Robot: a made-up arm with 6 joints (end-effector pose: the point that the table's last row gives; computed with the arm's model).
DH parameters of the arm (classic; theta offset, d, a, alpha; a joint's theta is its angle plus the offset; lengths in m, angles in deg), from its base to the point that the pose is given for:
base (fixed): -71.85 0 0.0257 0
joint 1: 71.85 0.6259 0.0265 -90
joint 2: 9.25 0 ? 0
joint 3: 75.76 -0.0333 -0.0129 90
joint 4: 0 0.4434 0.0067 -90
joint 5: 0 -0.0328 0.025 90
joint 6: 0 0.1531 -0.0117 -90
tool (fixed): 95 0.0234 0 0
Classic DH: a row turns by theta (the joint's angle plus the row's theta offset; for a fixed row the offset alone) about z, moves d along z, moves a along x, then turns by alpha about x.
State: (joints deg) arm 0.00 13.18 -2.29 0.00 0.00 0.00
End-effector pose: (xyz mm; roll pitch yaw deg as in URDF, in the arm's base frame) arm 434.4 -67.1 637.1 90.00 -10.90 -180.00
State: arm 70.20 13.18 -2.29 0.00 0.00 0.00
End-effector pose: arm 192.6 362.3 637.1 90.00 -10.90 -109.80
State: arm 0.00 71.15 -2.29 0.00 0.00 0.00
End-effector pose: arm 256.1 -67.1 292.8 90.00 -68.87 -180.00
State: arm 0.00 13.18 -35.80 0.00 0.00 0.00
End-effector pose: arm 373.6 -67.1 975.6 90.00 22.61 180.00
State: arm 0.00 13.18 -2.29 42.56 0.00 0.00
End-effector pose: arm 434.3 -51.1 636.0 46.98 -9.57 -176.57
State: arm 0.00 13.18 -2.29 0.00 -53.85 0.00
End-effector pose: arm 395.9 -67.1 770.8 90.00 42.95 180.00
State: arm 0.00 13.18 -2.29 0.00 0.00 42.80
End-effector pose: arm 435.7 -81.3 649.8 46.74 -9.56 -176.56
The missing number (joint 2, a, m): -0.2085
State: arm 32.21 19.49 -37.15 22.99 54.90 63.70
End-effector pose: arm 337.4 168.5 819.7 -0.55 -28.34 -120.84
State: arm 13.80 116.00 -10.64 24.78 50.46 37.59
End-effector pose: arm -49.0 -38.5 285.1 -130.81 -26.28 -11.89
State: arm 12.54 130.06 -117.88 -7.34 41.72 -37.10
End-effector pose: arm 707.3 72.7 579.5 142.72 -51.63 179.18
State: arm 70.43 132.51 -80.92 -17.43 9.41 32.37
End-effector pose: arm 263.4 509.0 313.7 77.28 -60.38 -112.59
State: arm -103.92 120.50 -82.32 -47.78 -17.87 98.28
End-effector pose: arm -195.8 -688.6 524.3 31.42 -23.06 94.66
